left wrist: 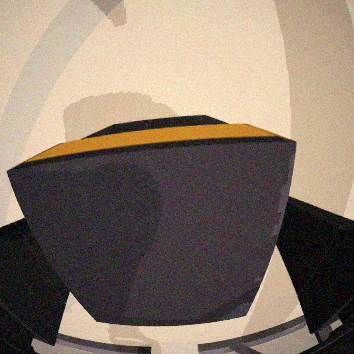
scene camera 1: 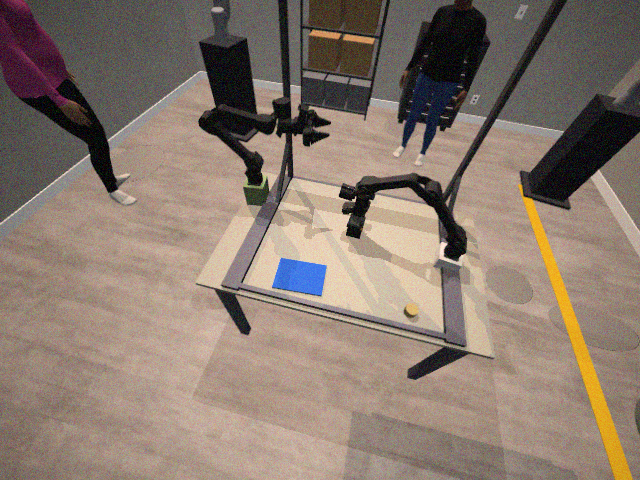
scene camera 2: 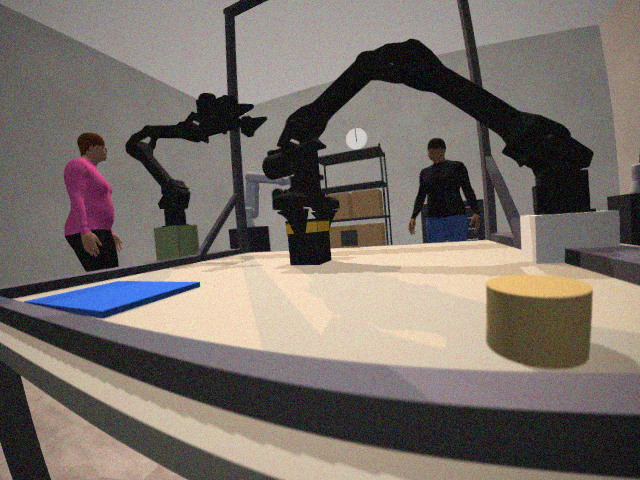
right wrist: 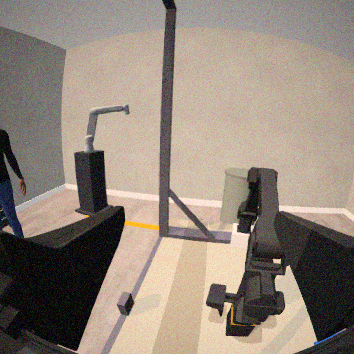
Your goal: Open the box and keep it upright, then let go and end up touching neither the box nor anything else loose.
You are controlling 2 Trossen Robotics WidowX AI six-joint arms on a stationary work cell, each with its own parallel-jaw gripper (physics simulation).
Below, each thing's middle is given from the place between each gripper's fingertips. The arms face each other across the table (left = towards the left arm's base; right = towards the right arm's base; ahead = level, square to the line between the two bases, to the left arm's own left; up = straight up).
I see my left gripper 340 mm short of the flat blue mat (scene camera 2: 101, 301), 140 mm to the left of it and 40 mm above it.
Right now my right hand is 44 cm short of the flat blue mat, 43 cm above it and 7 cm to the right of it.
